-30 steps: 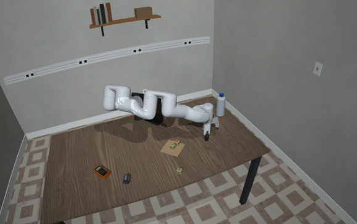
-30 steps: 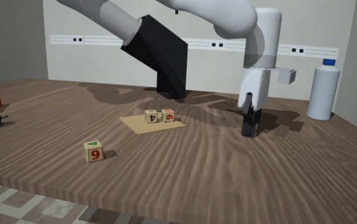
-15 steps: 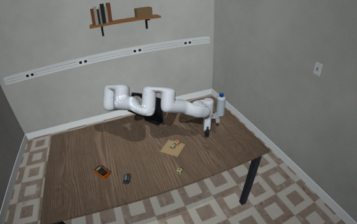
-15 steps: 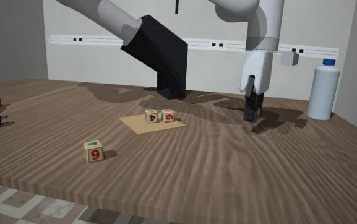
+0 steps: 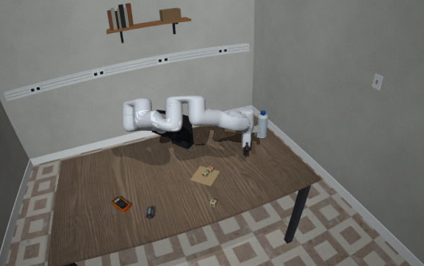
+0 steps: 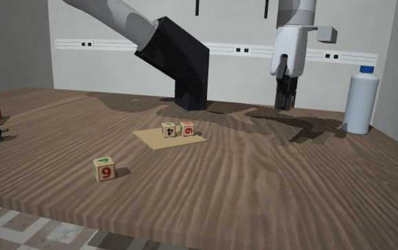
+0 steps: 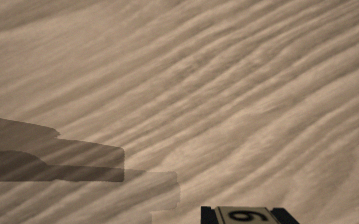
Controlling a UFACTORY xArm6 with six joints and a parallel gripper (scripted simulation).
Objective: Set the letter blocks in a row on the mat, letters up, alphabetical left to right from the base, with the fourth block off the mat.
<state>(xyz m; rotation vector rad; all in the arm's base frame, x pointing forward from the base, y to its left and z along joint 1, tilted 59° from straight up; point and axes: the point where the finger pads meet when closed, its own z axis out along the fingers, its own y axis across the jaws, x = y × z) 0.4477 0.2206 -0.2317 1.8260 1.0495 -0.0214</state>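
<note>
My gripper is now 10 cm past the tan mat, 25 cm to the left of it and 12 cm above it. The rest, counted from my hand: white bottle 15 cm behind, 33 cm to the left, 2 cm below; then orange meter 22 cm behind, 78 cm to the right, 11 cm below; then grey device 6 cm behind, 66 cm to the right, 10 cm below.
</note>
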